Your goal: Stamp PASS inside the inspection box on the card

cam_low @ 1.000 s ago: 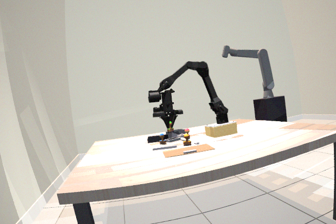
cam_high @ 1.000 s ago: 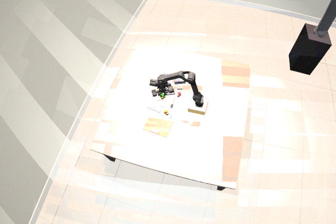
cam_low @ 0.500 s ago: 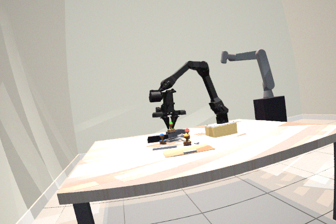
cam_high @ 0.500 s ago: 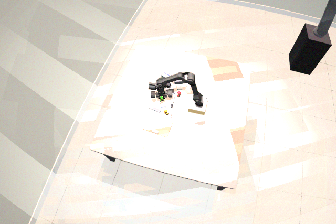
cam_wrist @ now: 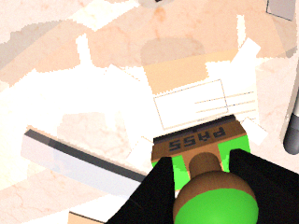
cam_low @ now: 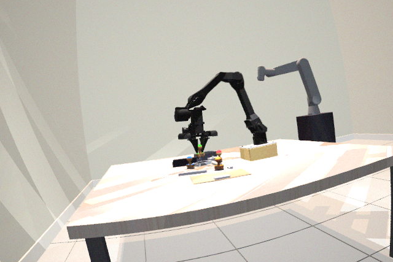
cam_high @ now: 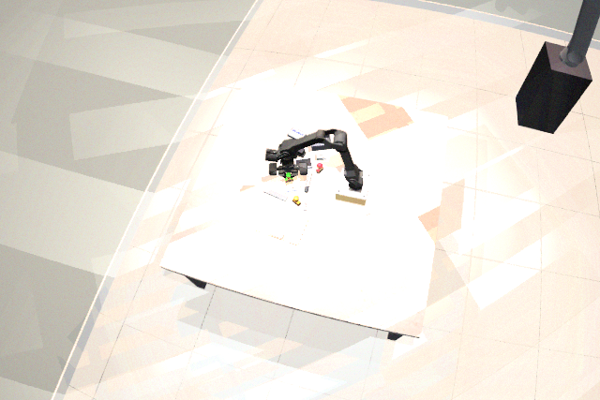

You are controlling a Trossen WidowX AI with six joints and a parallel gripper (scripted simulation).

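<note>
Now: the white card 9 cm below my gripper tip. From my gripper tip the other things lie so: green-knobbed stamp: right at my gripper tip; marker: 9 cm behind, 3 cm to the right, 7 cm below; blue-knobbed stamp: 4 cm ahead, 8 cm to the right, 6 cm below.
</note>
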